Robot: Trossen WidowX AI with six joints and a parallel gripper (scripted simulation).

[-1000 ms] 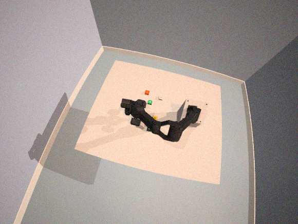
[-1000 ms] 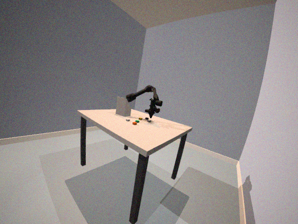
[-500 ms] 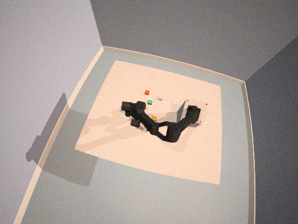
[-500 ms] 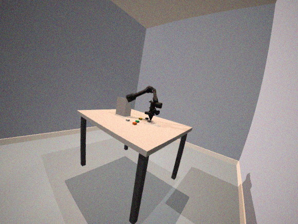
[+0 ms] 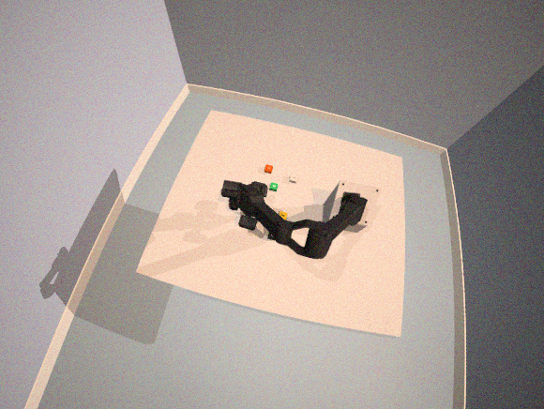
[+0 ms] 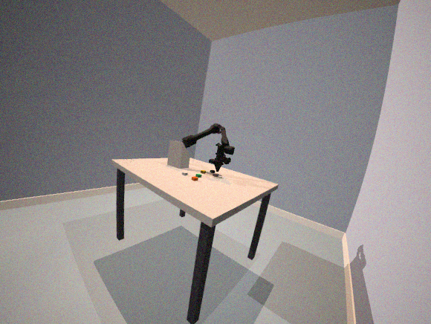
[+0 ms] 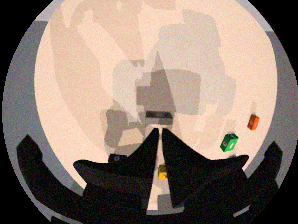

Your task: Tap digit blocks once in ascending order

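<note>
Now: the pale grey block 10 mm behind my gripper tip and 30 mm below it. The rest, counted from my gripper tip: black block 90 mm behind, 80 mm to the left, 30 mm below; then yellow block 120 mm behind, 10 mm to the right, 30 mm below; then green block 70 mm behind, 150 mm to the right, 30 mm below.
</note>
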